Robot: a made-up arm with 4 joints. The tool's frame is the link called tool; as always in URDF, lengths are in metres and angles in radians. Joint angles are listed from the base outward.
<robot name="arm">
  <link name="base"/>
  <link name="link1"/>
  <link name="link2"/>
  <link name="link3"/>
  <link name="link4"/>
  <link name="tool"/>
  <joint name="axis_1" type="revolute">
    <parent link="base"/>
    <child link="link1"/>
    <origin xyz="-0.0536 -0.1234 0.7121" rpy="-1.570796 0 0"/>
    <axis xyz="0 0 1"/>
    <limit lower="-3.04" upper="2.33"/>
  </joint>
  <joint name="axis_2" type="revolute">
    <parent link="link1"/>
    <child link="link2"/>
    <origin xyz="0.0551 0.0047 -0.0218" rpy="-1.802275 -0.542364 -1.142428"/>
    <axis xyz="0 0 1"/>
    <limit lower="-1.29" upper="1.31"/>
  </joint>
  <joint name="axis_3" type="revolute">
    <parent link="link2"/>
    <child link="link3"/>
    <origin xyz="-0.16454 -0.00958 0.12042" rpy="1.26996 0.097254 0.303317"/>
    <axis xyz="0 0 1"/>
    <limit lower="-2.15" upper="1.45"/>
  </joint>
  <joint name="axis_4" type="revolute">
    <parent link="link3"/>
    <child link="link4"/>
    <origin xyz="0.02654 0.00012 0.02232" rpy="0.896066 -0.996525 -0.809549"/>
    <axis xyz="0 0 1"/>
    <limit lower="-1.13" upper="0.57"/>
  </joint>
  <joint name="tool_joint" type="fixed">
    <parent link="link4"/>
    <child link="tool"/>
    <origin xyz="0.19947 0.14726 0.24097" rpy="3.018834 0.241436 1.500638"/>
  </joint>
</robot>
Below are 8 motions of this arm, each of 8 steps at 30 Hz.
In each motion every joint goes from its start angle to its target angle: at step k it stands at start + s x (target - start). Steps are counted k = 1, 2, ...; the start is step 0. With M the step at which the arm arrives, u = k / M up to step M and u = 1 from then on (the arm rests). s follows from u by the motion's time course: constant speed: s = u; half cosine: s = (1 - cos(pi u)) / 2; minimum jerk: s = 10 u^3 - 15 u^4 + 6 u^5.
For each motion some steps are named. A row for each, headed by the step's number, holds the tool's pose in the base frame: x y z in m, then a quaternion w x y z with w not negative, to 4 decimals.
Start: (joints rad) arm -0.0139 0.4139 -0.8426 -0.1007
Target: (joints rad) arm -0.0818 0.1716 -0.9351 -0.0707
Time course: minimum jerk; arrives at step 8
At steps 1, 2, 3, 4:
1: 0.2912 0.0786 0.4311 0.9108 -0.0169 -0.4083 0.0582
2: 0.2916 0.0740 0.4284 0.9088 -0.0267 -0.4115 0.0643
3: 0.2924 0.0648 0.4233 0.9042 -0.0459 -0.4177 0.0763
4: 0.2938 0.0524 0.4173 0.8974 -0.0708 -0.4257 0.0920

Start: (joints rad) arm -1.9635 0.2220 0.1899 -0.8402
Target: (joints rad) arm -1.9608 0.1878 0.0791 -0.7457
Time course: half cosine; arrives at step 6
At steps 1, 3, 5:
1: 0.1718 0.1283 0.8687 0.4620 -0.1329 -0.7892 0.3821
3: 0.1834 0.1233 0.8828 0.4625 -0.1416 -0.7994 0.3564
5: 0.1941 0.1176 0.8971 0.4618 -0.1499 -0.8092 0.3308

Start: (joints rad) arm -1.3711 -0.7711 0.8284 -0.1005
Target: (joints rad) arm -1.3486 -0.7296 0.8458 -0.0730
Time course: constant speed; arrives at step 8
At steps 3, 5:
3: 0.3627 -0.2047 0.6899 0.9294 -0.0718 -0.2892 -0.2176
5: 0.3636 -0.2018 0.6883 0.9308 -0.0667 -0.2856 -0.2180

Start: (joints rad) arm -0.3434 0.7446 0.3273 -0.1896
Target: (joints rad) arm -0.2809 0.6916 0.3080 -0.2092
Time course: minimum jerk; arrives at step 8
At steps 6, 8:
6: 0.2365 0.1958 0.6206 0.9026 0.4129 -0.1145 0.0410
8: 0.2355 0.1953 0.6168 0.9041 0.4102 -0.1124 0.0407

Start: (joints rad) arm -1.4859 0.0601 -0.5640 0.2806
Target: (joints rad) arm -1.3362 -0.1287 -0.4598 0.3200
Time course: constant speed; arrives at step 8
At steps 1, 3, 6, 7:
1: 0.3439 -0.0519 1.0149 0.5611 -0.0282 -0.8206 -0.1048
3: 0.3632 -0.0658 0.9929 0.5870 -0.0448 -0.8004 -0.1129
6: 0.3889 -0.0876 0.9583 0.6238 -0.0703 -0.7683 -0.1251
7: 0.3965 -0.0952 0.9464 0.6355 -0.0790 -0.7571 -0.1291

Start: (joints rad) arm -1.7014 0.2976 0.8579 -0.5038
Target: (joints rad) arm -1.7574 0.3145 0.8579 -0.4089
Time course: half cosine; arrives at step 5
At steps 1, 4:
1: 0.1045 0.1546 0.8789 0.7437 0.2364 -0.5136 0.3566
4: 0.1074 0.1562 0.8987 0.7462 0.2430 -0.5212 0.3355

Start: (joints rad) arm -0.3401 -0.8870 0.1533 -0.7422
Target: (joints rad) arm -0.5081 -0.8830 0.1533 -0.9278
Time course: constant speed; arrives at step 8
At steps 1, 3, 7, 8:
1: 0.0457 -0.2513 0.3569 0.8856 -0.2905 0.0730 0.3551
3: 0.0493 -0.2502 0.3630 0.8808 -0.2903 0.0602 0.3692
7: 0.0555 -0.2495 0.3751 0.8694 -0.2917 0.0353 0.3973
8: 0.0569 -0.2496 0.3781 0.8662 -0.2924 0.0292 0.4043

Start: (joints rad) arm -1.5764 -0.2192 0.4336 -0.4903
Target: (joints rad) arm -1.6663 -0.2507 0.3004 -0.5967
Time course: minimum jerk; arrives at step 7
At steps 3, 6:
3: 0.3056 0.0080 0.7915 0.7795 -0.0891 -0.5936 0.1792
6: 0.3064 -0.0024 0.7973 0.7388 -0.1442 -0.6278 0.1983

